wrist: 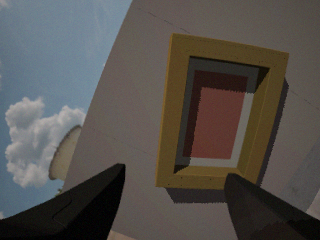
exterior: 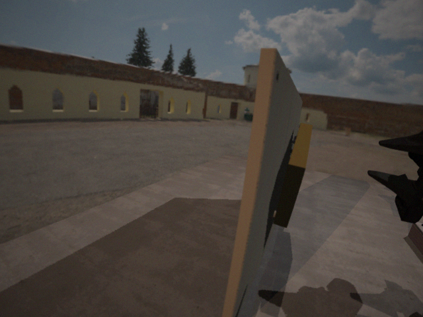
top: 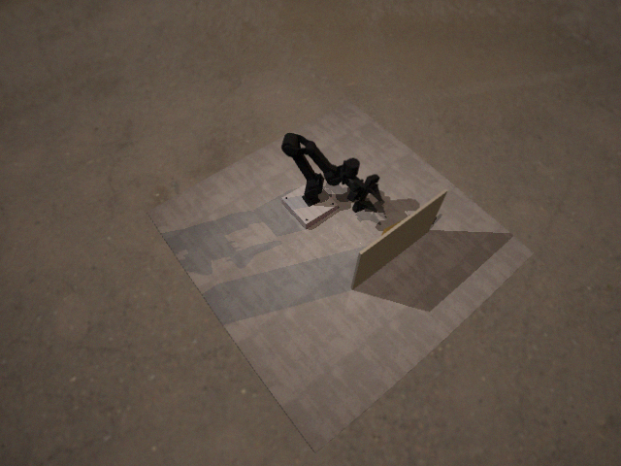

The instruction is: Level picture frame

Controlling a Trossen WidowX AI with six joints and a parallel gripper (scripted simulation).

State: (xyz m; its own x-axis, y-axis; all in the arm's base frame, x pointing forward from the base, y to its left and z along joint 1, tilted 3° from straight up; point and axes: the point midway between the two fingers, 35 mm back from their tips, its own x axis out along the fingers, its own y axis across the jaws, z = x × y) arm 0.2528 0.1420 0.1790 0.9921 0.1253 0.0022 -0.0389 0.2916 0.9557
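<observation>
Right now my gripper tip is 130 mm short of the picture frame and 50 mm above it. The rest, counted from my gripper tip: wall panel: 140 mm ahead, 60 mm below.
</observation>
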